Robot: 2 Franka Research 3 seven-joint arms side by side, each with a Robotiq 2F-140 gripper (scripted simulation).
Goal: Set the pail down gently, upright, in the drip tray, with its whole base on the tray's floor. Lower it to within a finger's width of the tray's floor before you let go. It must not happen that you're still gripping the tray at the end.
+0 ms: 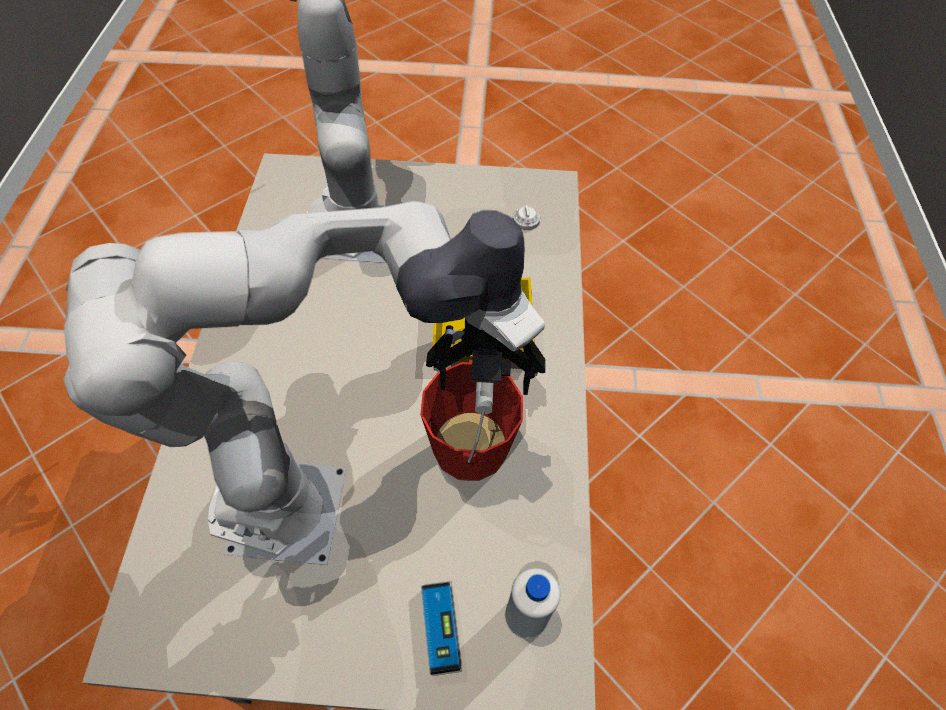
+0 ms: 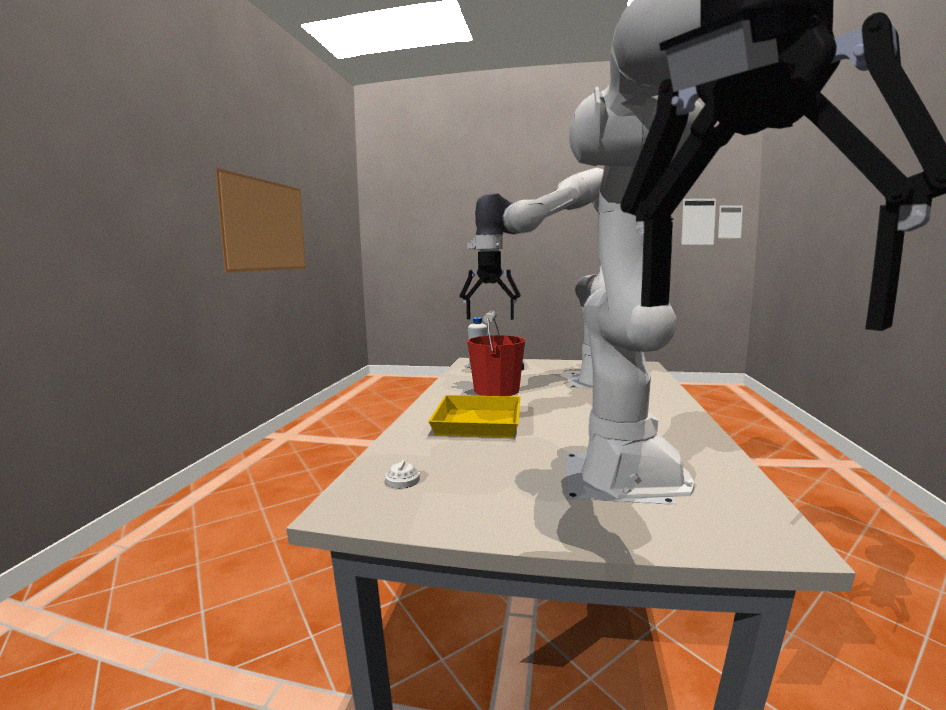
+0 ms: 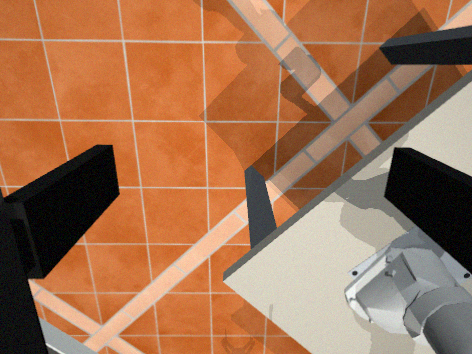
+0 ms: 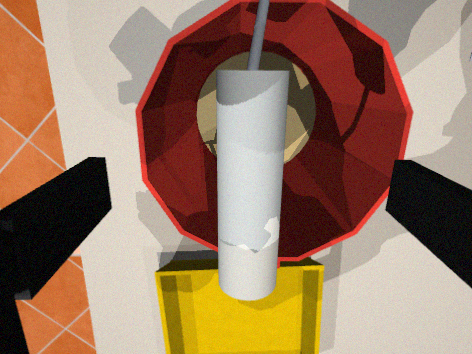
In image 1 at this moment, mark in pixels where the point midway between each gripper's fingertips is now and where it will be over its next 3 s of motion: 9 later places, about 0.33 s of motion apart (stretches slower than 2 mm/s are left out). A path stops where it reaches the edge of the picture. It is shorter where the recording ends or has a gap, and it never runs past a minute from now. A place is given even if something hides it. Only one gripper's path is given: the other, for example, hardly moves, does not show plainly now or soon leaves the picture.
The right gripper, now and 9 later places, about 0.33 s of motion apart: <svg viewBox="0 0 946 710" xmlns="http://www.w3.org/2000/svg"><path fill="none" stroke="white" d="M484 386L483 391L483 392L483 391L484 387L485 382L485 378L485 374L485 370L485 369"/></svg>
